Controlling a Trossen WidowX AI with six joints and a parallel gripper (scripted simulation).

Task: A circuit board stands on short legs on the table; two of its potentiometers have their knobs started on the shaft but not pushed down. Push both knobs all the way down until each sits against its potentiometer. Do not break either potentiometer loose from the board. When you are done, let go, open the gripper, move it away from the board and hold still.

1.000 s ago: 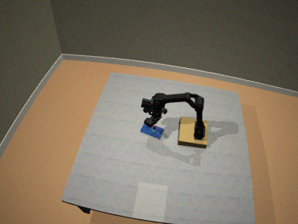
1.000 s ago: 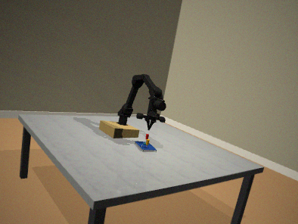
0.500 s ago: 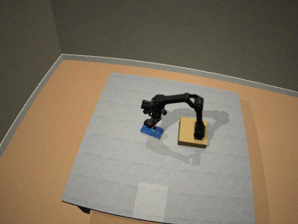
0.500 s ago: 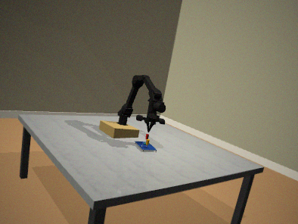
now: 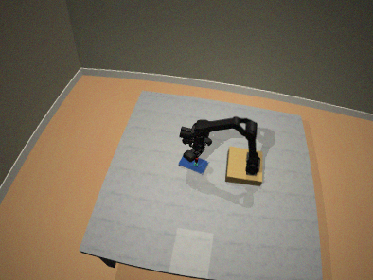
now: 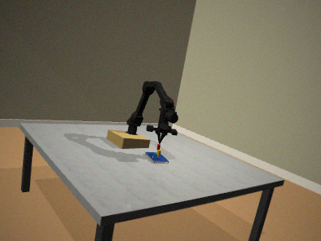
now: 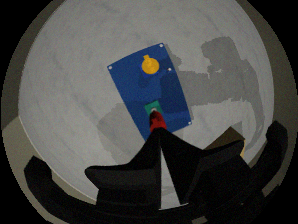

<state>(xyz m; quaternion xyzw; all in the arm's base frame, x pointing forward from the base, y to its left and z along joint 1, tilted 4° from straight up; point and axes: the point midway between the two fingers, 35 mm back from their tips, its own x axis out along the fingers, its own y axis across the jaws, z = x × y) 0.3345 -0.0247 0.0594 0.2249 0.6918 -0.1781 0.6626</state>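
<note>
Now: gripper tip 20 mm above the red knob. Round my gripper tip: yellow knob: 60 mm ahead, 40 mm to the right, 40 mm below.
</note>
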